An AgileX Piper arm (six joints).
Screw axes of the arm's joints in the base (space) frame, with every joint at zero. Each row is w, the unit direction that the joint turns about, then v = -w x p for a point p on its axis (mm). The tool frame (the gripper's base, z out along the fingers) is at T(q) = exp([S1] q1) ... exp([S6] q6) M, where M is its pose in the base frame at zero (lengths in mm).
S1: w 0 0 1 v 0 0 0
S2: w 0 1 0 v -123 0 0
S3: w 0 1 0 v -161.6 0 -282.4
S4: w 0.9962 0 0.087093 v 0 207.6 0
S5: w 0 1 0 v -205.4 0 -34.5
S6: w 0.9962 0 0.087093 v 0 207.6 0
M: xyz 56.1 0 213.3 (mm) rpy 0 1.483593 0 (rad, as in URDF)
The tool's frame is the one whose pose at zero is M.
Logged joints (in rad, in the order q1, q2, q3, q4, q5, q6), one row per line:
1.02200 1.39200 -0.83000 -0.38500 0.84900 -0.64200
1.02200 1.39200 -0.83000 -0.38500 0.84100 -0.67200
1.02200 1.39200 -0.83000 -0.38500 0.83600 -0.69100
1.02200 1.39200 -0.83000 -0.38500 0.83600 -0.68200
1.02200 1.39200 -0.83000 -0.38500 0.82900 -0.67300
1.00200 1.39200 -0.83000 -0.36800 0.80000 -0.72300
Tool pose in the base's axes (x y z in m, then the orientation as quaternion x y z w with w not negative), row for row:
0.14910 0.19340 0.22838 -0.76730 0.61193 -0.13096 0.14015
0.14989 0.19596 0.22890 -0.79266 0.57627 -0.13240 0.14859
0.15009 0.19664 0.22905 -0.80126 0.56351 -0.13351 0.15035
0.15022 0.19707 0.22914 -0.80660 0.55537 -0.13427 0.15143
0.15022 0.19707 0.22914 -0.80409 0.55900 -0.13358 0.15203
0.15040 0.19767 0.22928 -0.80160 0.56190 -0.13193 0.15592
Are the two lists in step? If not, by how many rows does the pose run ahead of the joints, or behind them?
The pose runs 1 row behind the joints: the pose in row i belongs to the joints in row i - 1.
